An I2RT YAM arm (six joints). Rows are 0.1 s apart.
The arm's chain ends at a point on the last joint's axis. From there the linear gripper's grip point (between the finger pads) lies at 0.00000 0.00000 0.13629 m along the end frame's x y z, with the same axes.
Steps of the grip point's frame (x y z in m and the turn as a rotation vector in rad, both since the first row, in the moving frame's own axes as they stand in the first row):
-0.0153 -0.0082 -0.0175 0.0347 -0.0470 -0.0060
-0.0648 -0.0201 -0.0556 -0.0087 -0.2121 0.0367
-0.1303 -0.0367 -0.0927 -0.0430 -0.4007 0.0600
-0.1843 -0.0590 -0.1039 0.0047 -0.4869 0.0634
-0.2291 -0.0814 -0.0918 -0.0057 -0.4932 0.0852
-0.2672 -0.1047 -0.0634 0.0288 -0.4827 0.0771
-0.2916 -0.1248 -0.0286 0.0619 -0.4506 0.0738
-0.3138 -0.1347 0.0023 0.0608 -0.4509 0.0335
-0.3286 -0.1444 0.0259 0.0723 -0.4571 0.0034
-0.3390 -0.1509 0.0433 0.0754 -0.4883 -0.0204
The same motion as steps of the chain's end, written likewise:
-0.0089 -0.0035 -0.0173 0.0347 -0.0470 -0.0060
-0.0361 -0.0207 -0.0525 -0.0087 -0.2121 0.0367
-0.0770 -0.0408 -0.0818 -0.0430 -0.4007 0.0600
-0.1206 -0.0563 -0.0881 0.0047 -0.4869 0.0634
-0.1646 -0.0793 -0.0756 -0.0057 -0.4932 0.0852
-0.2042 -0.0984 -0.0478 0.0288 -0.4827 0.0771
-0.2326 -0.1144 -0.0148 0.0619 -0.4506 0.0738
-0.2546 -0.1257 0.0162 0.0608 -0.4509 0.0335
-0.2685 -0.1348 0.0402 0.0723 -0.4571 0.0034
-0.2750 -0.1417 0.0596 0.0754 -0.4883 -0.0204

